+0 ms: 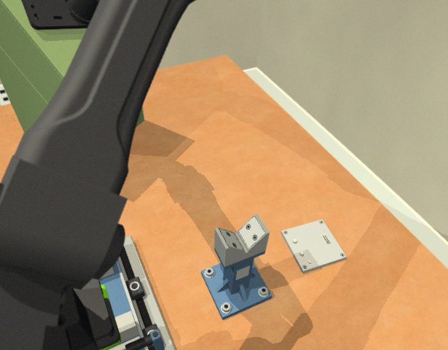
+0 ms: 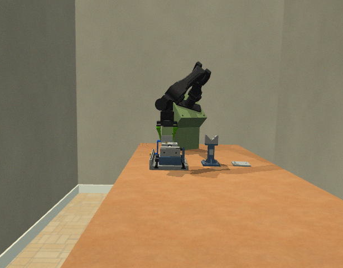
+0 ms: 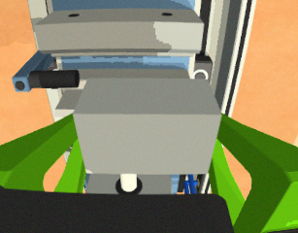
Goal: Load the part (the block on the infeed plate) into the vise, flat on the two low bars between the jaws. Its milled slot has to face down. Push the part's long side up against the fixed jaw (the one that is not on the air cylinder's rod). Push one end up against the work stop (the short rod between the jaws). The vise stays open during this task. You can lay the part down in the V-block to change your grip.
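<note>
My gripper is now right at the grey part. Also, from my hand: fixed jaw: 60 mm below, 30 mm ahead, 20 mm to the left; then moving jaw: 60 mm below, 30 mm behind, 20 mm to the left; then work stop: 60 mm to the left, 50 mm below, 10 mm ahead.
</note>
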